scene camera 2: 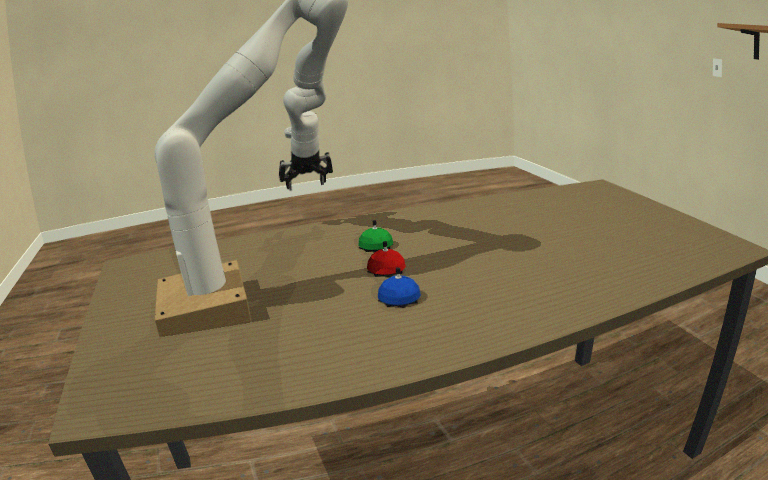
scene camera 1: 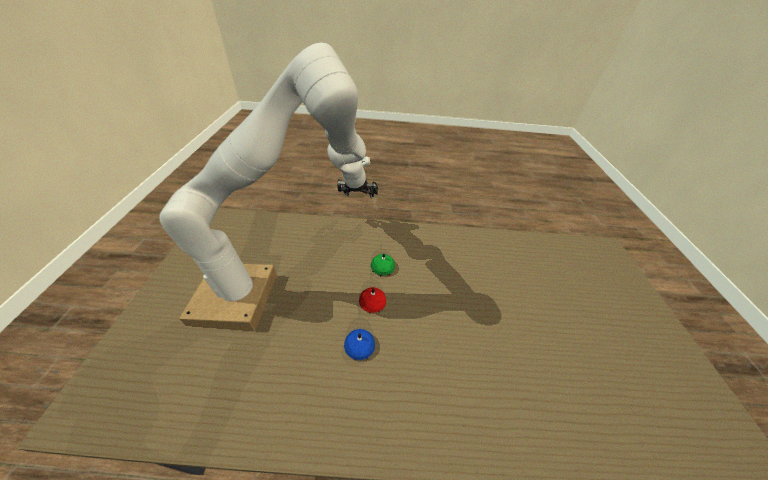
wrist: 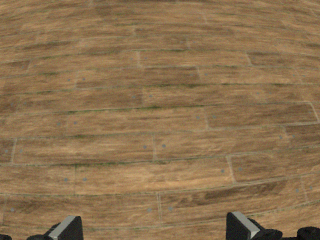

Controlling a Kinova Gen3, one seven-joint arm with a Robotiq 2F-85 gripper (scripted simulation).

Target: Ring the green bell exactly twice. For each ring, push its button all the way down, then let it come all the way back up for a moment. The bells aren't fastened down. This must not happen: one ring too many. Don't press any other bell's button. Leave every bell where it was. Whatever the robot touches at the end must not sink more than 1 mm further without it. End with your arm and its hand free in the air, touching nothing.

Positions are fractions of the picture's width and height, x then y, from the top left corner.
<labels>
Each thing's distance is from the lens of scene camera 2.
red bell (scene camera 2: 0.50,0.54): 121 cm
blue bell (scene camera 2: 0.52,0.61): 108 cm
The marked spots on the red bell and the blue bell are 15 cm apart.
</labels>
